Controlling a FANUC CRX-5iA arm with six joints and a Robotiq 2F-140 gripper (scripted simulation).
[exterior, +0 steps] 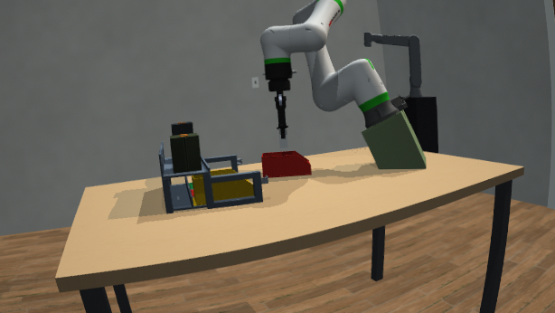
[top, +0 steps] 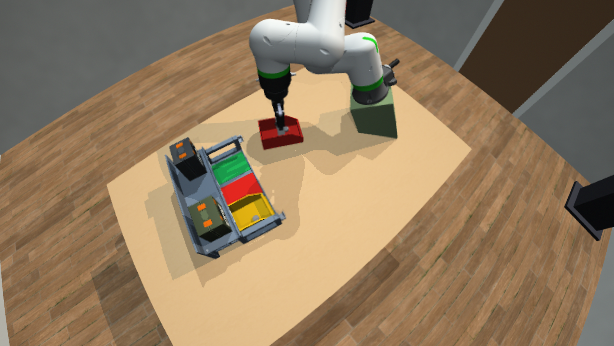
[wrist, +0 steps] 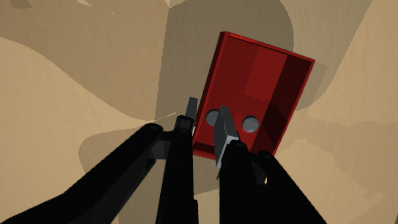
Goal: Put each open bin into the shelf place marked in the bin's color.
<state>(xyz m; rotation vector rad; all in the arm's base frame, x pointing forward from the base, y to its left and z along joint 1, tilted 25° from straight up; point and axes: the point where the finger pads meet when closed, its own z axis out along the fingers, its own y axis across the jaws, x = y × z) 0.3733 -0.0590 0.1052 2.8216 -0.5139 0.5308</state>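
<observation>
The red bin lies 20 mm behind my hand, 40 mm to the right of it and 100 mm below it. Round my hand: yellow bin: 280 mm ahead, 180 mm to the left, 90 mm below.
</observation>
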